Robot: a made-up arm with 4 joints. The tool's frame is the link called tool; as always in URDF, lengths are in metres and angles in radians. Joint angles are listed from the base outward. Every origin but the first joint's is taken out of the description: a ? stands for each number. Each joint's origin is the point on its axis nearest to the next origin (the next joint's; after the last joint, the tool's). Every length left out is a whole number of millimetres.
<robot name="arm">
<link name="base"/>
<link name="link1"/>
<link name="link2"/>
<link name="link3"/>
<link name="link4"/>
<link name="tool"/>
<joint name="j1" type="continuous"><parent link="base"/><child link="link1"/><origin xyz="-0.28 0.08 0.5" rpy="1.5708 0 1.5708"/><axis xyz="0 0 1"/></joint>
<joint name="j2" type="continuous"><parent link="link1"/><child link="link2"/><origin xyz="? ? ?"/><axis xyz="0 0 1"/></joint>
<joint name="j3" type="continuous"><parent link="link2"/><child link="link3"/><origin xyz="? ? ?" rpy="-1.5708 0 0"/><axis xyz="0 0 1"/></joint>
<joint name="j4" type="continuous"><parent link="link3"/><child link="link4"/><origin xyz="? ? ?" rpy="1.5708 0 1.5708"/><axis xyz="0 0 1"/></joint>
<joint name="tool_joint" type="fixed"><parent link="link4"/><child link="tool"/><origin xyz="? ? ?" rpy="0 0 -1.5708"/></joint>
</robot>
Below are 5 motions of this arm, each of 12 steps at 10 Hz.
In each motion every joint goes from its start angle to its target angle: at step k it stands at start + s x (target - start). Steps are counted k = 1, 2, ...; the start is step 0. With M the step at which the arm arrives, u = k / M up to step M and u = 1 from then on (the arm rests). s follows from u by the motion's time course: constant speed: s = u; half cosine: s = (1 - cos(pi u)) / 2; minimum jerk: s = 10 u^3 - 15 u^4 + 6 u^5.
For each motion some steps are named. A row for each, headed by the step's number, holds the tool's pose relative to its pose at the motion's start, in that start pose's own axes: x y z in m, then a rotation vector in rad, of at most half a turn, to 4 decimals.
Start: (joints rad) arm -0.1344 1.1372 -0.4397 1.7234
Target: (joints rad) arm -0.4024 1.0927 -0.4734 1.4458
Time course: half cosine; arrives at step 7
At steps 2, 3, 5, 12:
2: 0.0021 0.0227 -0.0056 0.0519 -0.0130 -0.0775
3: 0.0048 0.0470 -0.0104 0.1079 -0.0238 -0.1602
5: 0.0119 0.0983 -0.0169 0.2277 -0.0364 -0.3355
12: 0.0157 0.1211 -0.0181 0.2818 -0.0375 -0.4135

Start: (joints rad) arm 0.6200 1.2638 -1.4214 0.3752
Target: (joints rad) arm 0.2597 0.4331 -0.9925 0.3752
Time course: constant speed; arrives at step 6
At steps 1, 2, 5, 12:
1: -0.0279 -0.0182 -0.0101 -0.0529 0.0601 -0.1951
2: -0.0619 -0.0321 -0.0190 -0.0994 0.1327 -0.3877
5: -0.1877 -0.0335 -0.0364 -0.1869 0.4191 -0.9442
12: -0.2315 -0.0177 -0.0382 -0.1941 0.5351 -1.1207

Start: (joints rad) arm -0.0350 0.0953 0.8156 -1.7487
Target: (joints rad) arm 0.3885 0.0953 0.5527 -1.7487
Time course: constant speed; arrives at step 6
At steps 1, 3, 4, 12:
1: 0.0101 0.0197 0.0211 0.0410 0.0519 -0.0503
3: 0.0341 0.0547 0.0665 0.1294 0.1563 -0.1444
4: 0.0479 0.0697 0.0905 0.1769 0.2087 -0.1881
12: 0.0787 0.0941 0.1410 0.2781 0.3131 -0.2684

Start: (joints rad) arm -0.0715 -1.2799 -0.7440 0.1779
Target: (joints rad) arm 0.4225 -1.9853 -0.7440 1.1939
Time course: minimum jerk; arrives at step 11
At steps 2, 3, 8, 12:
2: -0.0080 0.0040 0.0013 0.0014 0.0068 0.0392
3: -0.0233 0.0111 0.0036 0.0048 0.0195 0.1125
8: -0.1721 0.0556 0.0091 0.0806 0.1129 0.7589
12: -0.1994 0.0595 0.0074 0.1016 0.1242 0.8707

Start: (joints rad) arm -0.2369 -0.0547 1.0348 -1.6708
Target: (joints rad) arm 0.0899 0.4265 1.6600 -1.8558
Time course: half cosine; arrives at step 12
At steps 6, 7, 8, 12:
6: 0.1128 0.0632 0.0316 0.1943 -0.2840 -0.4683
7: 0.1447 0.0711 0.0431 0.2301 -0.3552 -0.5973
8: 0.1746 0.0749 0.0546 0.2575 -0.4204 -0.7198
12: 0.2354 0.0721 0.0800 0.2955 -0.5524 -0.9792

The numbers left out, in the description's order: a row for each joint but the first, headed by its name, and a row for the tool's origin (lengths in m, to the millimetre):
j2: -0.02 -0.33 0
j3: -0.07 -0.04 0
j4: -0.14 0.09 0
tool: 0.01 -0.03 0

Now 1 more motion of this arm.
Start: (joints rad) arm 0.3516 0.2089 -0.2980 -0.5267
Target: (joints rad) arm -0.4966 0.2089 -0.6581 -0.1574
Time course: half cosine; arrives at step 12
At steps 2, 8, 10, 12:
2: -0.0122 -0.0097 -0.0187 -0.0056 0.0590 0.0074
8: -0.1755 -0.1164 -0.1496 0.0222 0.6328 -0.0001
10: -0.2265 -0.1444 -0.1652 0.0517 0.7721 -0.0301
12: -0.2454 -0.1544 -0.1689 0.0642 0.8210 -0.0442

